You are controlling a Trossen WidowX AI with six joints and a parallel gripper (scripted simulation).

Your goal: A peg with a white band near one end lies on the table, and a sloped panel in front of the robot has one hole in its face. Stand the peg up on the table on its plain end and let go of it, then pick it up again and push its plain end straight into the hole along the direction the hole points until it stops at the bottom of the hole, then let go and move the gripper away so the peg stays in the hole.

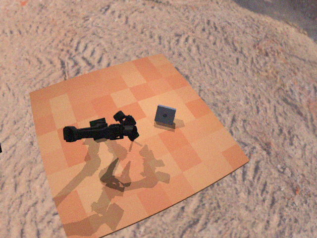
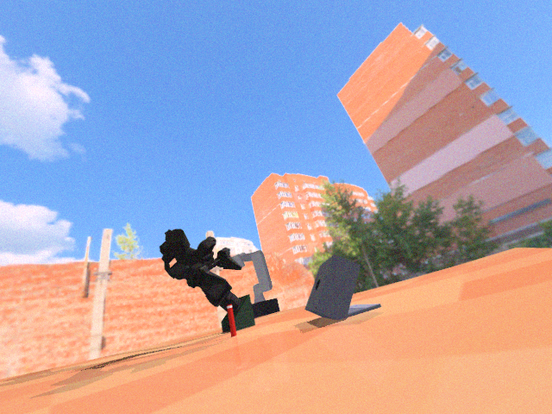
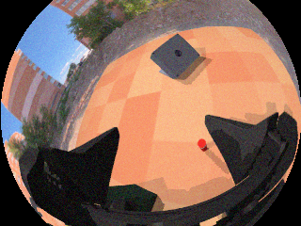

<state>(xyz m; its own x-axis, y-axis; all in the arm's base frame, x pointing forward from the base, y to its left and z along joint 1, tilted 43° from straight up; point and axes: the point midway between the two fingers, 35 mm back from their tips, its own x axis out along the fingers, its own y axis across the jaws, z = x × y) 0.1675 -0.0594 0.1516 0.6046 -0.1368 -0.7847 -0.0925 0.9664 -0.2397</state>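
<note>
The red peg lies 10 cm below my gripper tip, 3 cm to the right of it and 1 cm behind it. Round my gripper tip: grey sloped panel 28 cm ahead, 11 cm below, 1 cm to the left.
</note>
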